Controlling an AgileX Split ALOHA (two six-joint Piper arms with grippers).
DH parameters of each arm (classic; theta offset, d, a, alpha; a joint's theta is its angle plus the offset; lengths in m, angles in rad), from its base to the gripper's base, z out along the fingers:
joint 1: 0 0.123 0 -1.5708
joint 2: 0.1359 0 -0.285 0
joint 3: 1.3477 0 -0.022 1.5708
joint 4: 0 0.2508 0 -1.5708
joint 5: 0 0 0.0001 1.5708
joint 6: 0 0.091 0 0
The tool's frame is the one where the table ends.
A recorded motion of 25 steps. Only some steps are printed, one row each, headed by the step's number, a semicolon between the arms.
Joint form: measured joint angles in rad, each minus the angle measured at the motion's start. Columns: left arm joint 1, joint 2, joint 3, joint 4, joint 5, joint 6; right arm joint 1, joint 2, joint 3, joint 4, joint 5, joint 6.
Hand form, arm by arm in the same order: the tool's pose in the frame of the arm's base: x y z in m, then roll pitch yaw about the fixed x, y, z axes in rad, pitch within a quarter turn. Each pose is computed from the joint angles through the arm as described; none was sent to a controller.
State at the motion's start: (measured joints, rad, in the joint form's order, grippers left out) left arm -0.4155 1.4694 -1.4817 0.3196 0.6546 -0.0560; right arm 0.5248 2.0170 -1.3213 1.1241 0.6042 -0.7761
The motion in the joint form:
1: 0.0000 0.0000 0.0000 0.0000 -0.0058 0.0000; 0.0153 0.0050 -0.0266 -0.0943 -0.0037 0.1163
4: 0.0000 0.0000 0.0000 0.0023 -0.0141 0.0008; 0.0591 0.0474 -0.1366 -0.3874 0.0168 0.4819
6: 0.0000 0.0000 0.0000 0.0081 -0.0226 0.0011; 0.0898 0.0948 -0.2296 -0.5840 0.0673 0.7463
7: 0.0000 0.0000 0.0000 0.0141 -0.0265 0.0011; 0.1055 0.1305 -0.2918 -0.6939 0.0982 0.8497
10: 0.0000 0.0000 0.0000 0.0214 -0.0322 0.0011; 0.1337 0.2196 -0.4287 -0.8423 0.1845 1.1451
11: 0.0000 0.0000 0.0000 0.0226 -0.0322 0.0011; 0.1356 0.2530 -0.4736 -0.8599 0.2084 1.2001
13: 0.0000 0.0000 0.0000 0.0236 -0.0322 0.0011; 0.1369 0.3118 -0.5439 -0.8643 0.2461 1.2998
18: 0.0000 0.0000 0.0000 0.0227 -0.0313 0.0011; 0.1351 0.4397 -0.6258 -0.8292 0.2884 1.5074
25: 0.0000 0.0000 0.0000 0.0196 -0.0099 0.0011; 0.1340 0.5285 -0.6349 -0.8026 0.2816 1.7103
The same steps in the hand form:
1: 0.3130 -0.1192 0.4098 2.6446 0.9773 2.3665; 0.3432 0.2573 0.1761 2.4850 0.4891 -2.8805
4: 0.3133 -0.1194 0.4105 2.6343 0.9833 2.3551; 0.3484 0.2729 0.1772 2.5791 0.4042 -2.8995
6: 0.3137 -0.1195 0.4112 2.6183 0.9884 2.3395; 0.3532 0.2850 0.1746 2.6476 0.3333 -2.9372
7: 0.3140 -0.1194 0.4116 2.6055 0.9895 2.3282; 0.3583 0.2918 0.1718 2.7056 0.3231 -2.9286
10: 0.3143 -0.1192 0.4121 2.5891 0.9915 2.3133; 0.3681 0.3075 0.1618 2.7576 0.2341 -3.0584
11: 0.3143 -0.1192 0.4122 2.5871 0.9910 2.3118; 0.3728 0.3115 0.1570 2.7644 0.2118 -3.0921
13: 0.3143 -0.1191 0.4122 2.5855 0.9906 2.3105; 0.3797 0.3180 0.1462 2.7629 0.1555 3.1117
18: 0.3143 -0.1191 0.4121 2.5876 0.9902 2.3125; 0.3864 0.3259 0.1037 2.7842 -0.0071 2.9152
25: 0.3135 -0.1184 0.4105 2.6081 0.9731 2.3364; 0.3849 0.3261 0.0618 2.8468 -0.1319 2.7042

